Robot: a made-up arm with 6 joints. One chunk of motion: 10 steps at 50 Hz.
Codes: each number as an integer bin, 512 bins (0 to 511) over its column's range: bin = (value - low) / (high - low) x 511, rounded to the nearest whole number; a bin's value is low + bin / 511 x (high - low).
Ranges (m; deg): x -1.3..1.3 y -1.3..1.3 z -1.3..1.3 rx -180..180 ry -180..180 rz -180..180
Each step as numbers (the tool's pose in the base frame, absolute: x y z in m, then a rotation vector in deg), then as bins.
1 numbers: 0.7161 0.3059 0.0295 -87.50 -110.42 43.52
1 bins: 396 316 261 131 99 317
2 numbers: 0.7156 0.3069 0.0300 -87.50 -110.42 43.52
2 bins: 396 316 261 131 99 317
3 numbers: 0.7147 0.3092 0.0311 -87.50 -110.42 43.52
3 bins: 396 316 262 131 99 317
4 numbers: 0.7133 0.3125 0.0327 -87.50 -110.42 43.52
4 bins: 396 317 262 131 99 317
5 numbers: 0.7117 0.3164 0.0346 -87.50 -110.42 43.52
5 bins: 395 318 262 131 99 317
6 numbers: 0.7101 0.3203 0.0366 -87.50 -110.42 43.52
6 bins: 395 318 263 131 99 317
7 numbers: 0.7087 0.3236 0.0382 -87.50 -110.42 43.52
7 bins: 395 319 263 131 99 317
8 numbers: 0.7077 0.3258 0.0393 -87.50 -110.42 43.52
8 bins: 395 320 263 131 99 317
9 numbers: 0.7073 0.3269 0.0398 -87.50 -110.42 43.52
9 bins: 395 320 263 131 99 317
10 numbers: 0.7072 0.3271 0.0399 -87.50 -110.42 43.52
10 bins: 394 320 263 131 99 317
